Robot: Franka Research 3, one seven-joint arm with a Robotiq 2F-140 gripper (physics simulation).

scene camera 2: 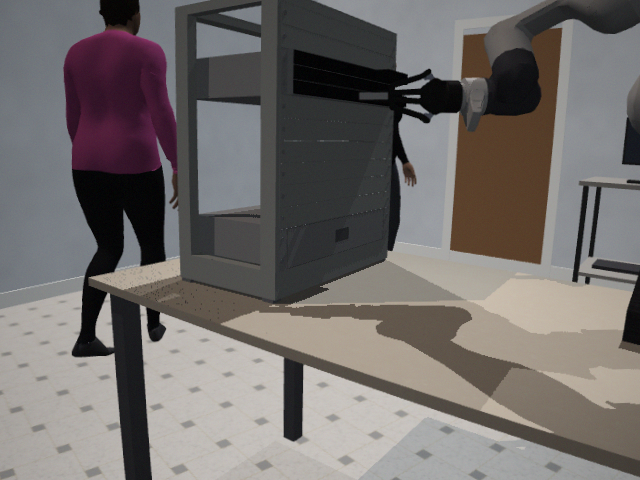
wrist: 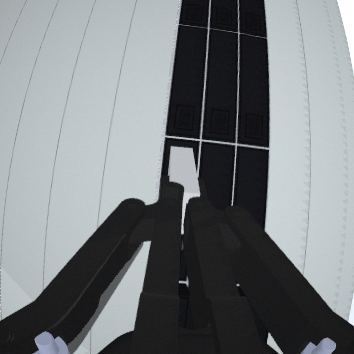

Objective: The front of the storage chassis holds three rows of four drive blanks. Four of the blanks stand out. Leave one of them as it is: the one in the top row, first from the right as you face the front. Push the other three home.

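Note:
The storage chassis (scene camera 2: pixel 330 191) (wrist: pixel 75 110) stands upright, with the rows of black drive blanks near its top. In the wrist view the rows run upward, with the bottom row at left. My gripper (scene camera 2: pixel 373 96) (wrist: pixel 179 163) is shut, its light grey tips at a bottom-row blank (wrist: pixel 166 160), which looks second from the right and level with its neighbours. Whether the tips touch it is unclear. The top-row right-hand blank (scene camera 2: pixel 395 76) stands out past the front. The neighbouring blanks to the left (wrist: pixel 186 75) (wrist: pixel 220 80) look flush. The fingers hide much of the right end.
The chassis stands on a table (scene camera 2: pixel 310 330). A person in a magenta top (scene camera 2: pixel 116 103) stands behind it at left, and another person (scene camera 2: pixel 395 196) is partly hidden behind its right side. A brown door (scene camera 2: pixel 504 180) and a side stand (scene camera 2: pixel 584 222) are at the back right.

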